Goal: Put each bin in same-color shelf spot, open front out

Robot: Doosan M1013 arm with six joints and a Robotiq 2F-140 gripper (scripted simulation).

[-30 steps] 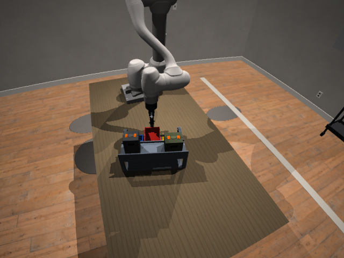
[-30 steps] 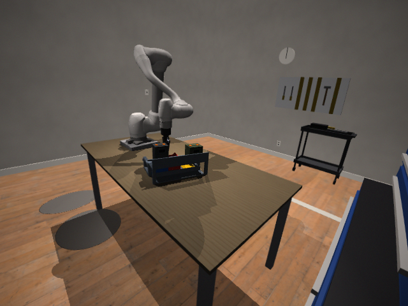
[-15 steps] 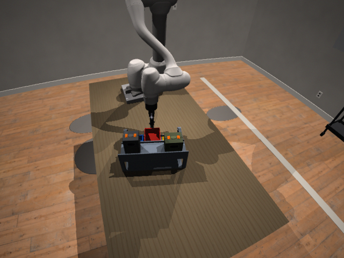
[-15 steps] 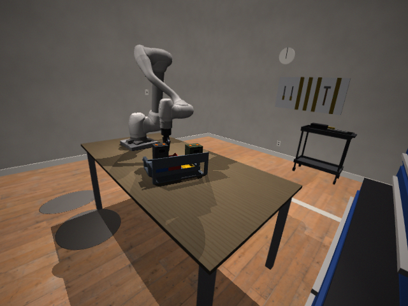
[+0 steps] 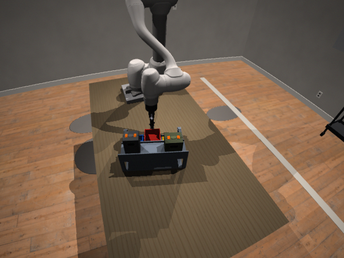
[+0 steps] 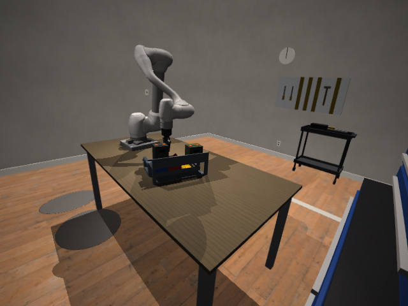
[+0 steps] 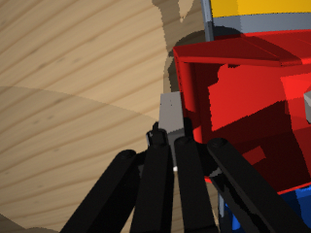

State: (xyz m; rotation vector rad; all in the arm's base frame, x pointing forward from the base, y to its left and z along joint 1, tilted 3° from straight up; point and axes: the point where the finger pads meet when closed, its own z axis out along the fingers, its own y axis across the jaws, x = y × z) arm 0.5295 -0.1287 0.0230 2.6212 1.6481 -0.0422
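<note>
Now: hand 9 cm short of the red bin, 4 cm to the left of it and 1 cm above it. From my hand the other things lie so: green toolbox 26 cm ahead, 9 cm above; then dark box 20 cm to the right, 15 cm ahead, 11 cm above; then blue bin 16 cm to the right, 7 cm ahead, 1 cm below.
</note>
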